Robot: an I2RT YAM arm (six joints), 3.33 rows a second.
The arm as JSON. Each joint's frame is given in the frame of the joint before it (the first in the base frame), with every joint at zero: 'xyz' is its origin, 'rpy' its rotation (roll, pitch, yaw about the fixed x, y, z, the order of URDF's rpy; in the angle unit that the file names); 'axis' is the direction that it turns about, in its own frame. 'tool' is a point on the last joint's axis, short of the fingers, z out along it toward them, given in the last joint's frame.
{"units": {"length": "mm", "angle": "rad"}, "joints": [
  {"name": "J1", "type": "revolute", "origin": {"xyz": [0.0, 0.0, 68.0], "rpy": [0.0, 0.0, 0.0]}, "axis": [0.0, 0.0, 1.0]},
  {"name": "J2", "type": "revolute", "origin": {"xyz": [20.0, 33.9, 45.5], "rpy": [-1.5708, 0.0, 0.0]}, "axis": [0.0, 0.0, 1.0]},
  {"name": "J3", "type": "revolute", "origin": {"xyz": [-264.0, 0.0, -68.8], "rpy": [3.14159, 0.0, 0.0]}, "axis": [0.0, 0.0, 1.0]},
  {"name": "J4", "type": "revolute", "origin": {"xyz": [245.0, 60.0, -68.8], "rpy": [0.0, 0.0, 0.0]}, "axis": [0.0, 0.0, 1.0]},
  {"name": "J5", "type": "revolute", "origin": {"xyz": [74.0, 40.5, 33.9], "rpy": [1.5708, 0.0, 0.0]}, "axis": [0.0, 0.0, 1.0]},
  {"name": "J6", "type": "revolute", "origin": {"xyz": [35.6, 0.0, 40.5], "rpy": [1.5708, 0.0, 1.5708]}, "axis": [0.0, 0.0, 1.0]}
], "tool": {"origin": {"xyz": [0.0, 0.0, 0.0], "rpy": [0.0, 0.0, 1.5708]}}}
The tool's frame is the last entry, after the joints.
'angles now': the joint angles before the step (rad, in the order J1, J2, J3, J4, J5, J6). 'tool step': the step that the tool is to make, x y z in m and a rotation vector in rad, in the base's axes. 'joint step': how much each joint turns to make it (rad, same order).
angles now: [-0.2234, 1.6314, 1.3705, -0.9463, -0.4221, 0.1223]
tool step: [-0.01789, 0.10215, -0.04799, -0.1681, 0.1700, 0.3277]
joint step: [0.3392, 0.0072, -0.1557, -0.0110, 0.1720, -0.0408]
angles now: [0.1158, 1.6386, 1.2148, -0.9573, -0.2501, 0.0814]
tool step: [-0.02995, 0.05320, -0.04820, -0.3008, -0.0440, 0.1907]
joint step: [0.2331, 0.0000, -0.1926, 0.1648, 0.3048, -0.0129]
